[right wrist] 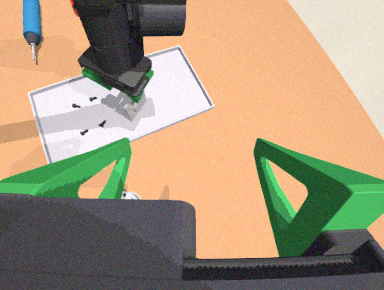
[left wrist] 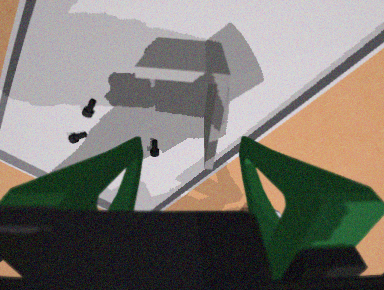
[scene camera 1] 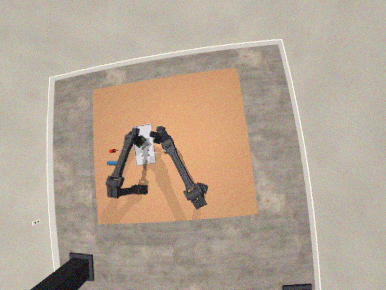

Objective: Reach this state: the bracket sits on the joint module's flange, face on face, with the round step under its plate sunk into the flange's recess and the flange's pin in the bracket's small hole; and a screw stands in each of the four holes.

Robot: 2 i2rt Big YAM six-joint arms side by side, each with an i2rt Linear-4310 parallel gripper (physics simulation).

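Places are measured from the left arm's base along level axes (x left, y back, z up), in millimetres.
Pixels of known places: left gripper, fingertip midpoint: (right wrist: 125, 94) (left wrist: 191, 145) (scene camera 1: 143, 142); right gripper, fingertip midpoint: (right wrist: 192, 144); left arm's base, origin of the base link: (scene camera 1: 142, 189).
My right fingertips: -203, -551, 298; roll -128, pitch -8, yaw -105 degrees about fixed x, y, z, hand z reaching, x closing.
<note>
For each thing: its top centre in the pictures, then the offset to it from my right fingertips, as dx, dy, dz. "pt": a spot on its surface instead. Level surfaces: height alone.
- light grey bracket, middle of its top: (left wrist: 184, 126) (right wrist: 126, 91) +203, +66, -224
- white tray, surface spot: (left wrist: 315, 30) pt +179, -36, -294
- joint module, middle of its top: (right wrist: 121, 208) -36, +115, -234
- blue screwdriver, surface spot: (right wrist: 32, 22) pt +493, +286, -261
- small red object, middle of its top: (scene camera 1: 113, 150) +556, +166, -264
- orange mat, its level: dz -299
The light grey bracket (left wrist: 216, 120) (right wrist: 134, 107) is in the white tray (left wrist: 315, 30) (right wrist: 185, 95), one plate nearly edge-on in the left wrist view. My left gripper (left wrist: 191, 145) is partly open above the tray, with the bracket beyond its fingertips and nothing between them. Dark screws (left wrist: 89, 108) (right wrist: 93, 99) lie loose in the tray; several show in the right wrist view. The joint module (right wrist: 132, 195) is on the mat beside the tray, mostly hidden behind a finger of my right gripper (right wrist: 192, 142), which is wide open and empty. Its flange's recess and pin cannot be made out.
A blue screwdriver (scene camera 1: 112, 163) (right wrist: 32, 22) and a small red object (scene camera 1: 112, 150) lie left of the tray on the orange mat (scene camera 1: 210, 110). Both grippers are close together around the tray in the scene view. A pale raised edge (scene camera 1: 300, 150) borders the grey floor.
</note>
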